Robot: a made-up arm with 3 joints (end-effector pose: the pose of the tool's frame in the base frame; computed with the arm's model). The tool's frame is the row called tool.
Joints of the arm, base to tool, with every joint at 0 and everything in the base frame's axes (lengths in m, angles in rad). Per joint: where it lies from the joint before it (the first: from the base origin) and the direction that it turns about. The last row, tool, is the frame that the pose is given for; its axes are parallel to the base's.
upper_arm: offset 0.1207 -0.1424 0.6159 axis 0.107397 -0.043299 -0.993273
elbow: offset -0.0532 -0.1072 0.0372 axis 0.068 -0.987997 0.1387
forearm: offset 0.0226 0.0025 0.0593 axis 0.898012 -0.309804 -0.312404
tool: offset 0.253 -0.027 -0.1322
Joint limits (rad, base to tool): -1.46..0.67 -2.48..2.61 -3..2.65
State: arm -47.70 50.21 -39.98
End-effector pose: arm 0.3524 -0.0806 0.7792 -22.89 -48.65 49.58
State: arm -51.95 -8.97 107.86
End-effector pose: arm 0.4137 -0.0547 0.6387 86.92 13.78 -2.56
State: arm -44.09 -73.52 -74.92
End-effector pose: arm 0.2375 -0.3964 0.4380 -88.31 79.06 82.47
Working (the frame after each row of the table, in the pose's form):
after upper_arm: 0.1207 -0.1424 0.6159 -4.74 1.91 43.79
after elbow: 0.1565 -0.2529 0.6629 -36.37 67.62 24.75
after forearm: 0.2047 -0.2122 0.6553 -88.31 79.06 82.47

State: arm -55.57 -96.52 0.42
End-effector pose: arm 0.1842 -0.3976 0.4242 -55.31 83.78 23.50
Working (the frame after each row of the table, in the pose's form):
after upper_arm: 0.1207 -0.1424 0.6159 -5.97 2.41 55.20
after elbow: 0.1780 -0.2426 0.6647 -55.56 83.94 23.83
after forearm: 0.2166 -0.2036 0.6328 -55.31 83.78 23.50

